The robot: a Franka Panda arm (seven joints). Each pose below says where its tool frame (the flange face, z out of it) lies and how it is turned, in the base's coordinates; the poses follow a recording.
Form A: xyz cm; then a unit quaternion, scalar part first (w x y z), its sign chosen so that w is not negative.
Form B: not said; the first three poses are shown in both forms.
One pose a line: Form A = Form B
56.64 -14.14 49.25 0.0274 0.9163 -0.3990 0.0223 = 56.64 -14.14 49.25 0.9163 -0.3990 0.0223 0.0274
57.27 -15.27 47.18 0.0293 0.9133 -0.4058 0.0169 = 57.27 -15.27 47.18 0.9133 -0.4058 0.0169 0.0293
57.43 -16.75 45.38 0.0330 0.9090 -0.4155 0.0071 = 57.43 -16.75 45.38 0.9090 -0.4155 0.0071 0.0330
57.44 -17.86 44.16 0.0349 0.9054 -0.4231 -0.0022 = 57.44 -17.86 44.16 0.9054 -0.4231 -0.0022 0.0349
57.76 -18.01 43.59 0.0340 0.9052 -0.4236 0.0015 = 57.76 -18.01 43.59 0.9052 -0.4236 0.0015 0.0340
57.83 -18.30 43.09 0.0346 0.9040 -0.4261 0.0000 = 57.83 -18.30 43.09 0.9040 -0.4261 0.0000 0.0346
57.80 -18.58 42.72 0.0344 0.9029 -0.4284 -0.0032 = 57.80 -18.58 42.72 0.9029 -0.4284 -0.0032 0.0344
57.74 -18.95 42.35 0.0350 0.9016 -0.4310 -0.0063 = 57.74 -18.95 42.35 0.9016 -0.4310 -0.0063 0.0350
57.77 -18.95 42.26 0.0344 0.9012 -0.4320 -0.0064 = 57.77 -18.95 42.26 0.9012 -0.4320 -0.0064 0.0344
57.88 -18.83 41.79 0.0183 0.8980 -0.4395 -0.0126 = 57.88 -18.83 41.79 0.8980 -0.4395 -0.0126 0.0183
